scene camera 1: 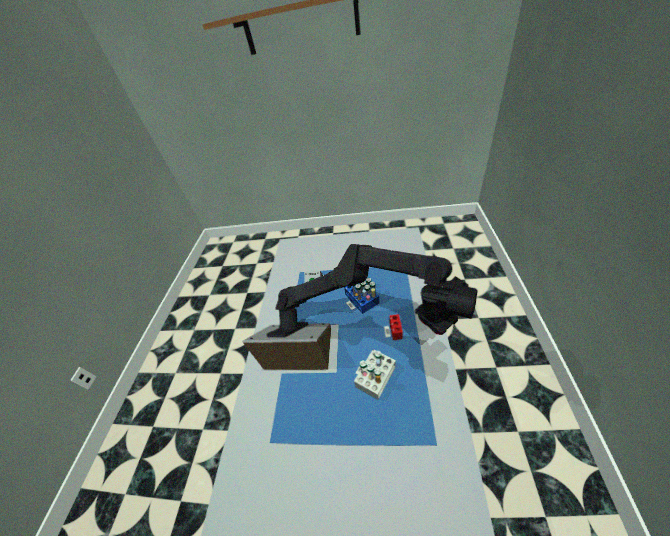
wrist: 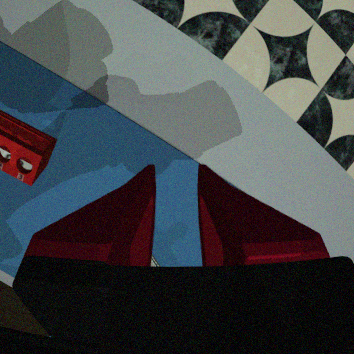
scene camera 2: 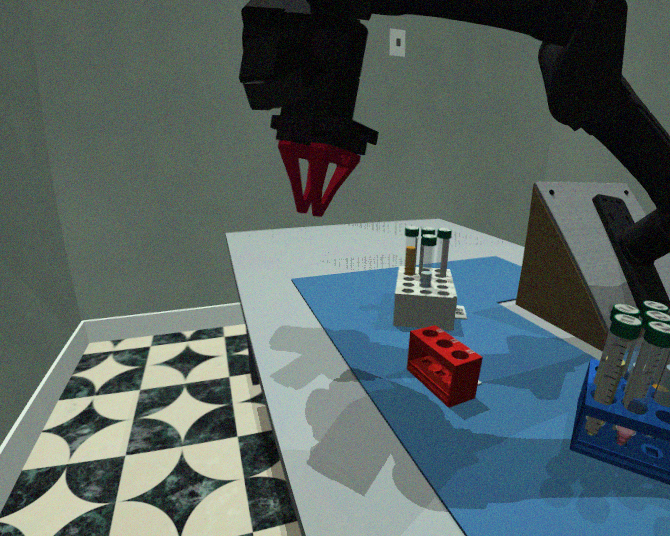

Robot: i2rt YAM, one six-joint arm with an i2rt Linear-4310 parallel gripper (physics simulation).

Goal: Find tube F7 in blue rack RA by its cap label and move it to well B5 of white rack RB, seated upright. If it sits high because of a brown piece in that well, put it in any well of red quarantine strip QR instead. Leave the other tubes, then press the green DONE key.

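Pixels of known places: gripper, fingertip midpoint: (scene camera 1: 438,331) (wrist: 176,176) (scene camera 2: 309,214); arm's base at its link origin: (scene camera 1: 289,330) (scene camera 2: 628,251).
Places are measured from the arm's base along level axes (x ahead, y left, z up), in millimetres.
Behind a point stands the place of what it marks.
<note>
My gripper (scene camera 2: 308,211) @[x 497, y -5, z 65 mm] (wrist: 176,176) @[x 497, y -5, z 65 mm] has red fingers nearly together, with a narrow gap and nothing between them. It hangs high above the table's right edge, beside the blue mat (scene camera 1: 349,420) @[x 239, y -241, z -107 mm] (scene camera 2: 492,479) @[x 388, y 224, z -106 mm] (wrist: 88,140) @[x 417, y 29, z -107 mm]. Blue rack RA (scene camera 1: 361,304) @[x 237, y 169, z -55 mm] (scene camera 2: 590,425) holds several tubes (scene camera 1: 365,288) @[x 255, y 192, z 17 mm]; their cap labels are too small to read. White rack RB (scene camera 1: 367,390) @[x 288, y -153, z -77 mm] (scene camera 2: 420,311) @[x 340, y -36, z -81 mm] holds several green-capped tubes (scene camera 2: 412,250) @[x 323, y -117, z -16 mm]. Red strip QR (scene camera 1: 396,327) @[x 373, y 77, z -59 mm] (scene camera 2: 445,367) @[x 384, y 121, z -66 mm] (wrist: 21,154) @[x 384, y 75, z -57 mm] stands between the racks with its wells empty. It shows left of my fingers in the wrist view.
The arm's brown base block (scene camera 1: 290,351) @[x 40, y -94, z 31 mm] (scene camera 2: 556,277) @[x 132, y -11, z -37 mm] stands at the mat's left side. A small green and white pad (scene camera 1: 312,275) @[x 12, y 294, z -32 mm] lies at the mat's far left corner. Small label cards (scene camera 1: 350,304) (scene camera 2: 461,312) lie by the racks. The table's edge (wrist: 281,133) @[x 561, y -126, z -109 mm] drops to tiled floor.
</note>
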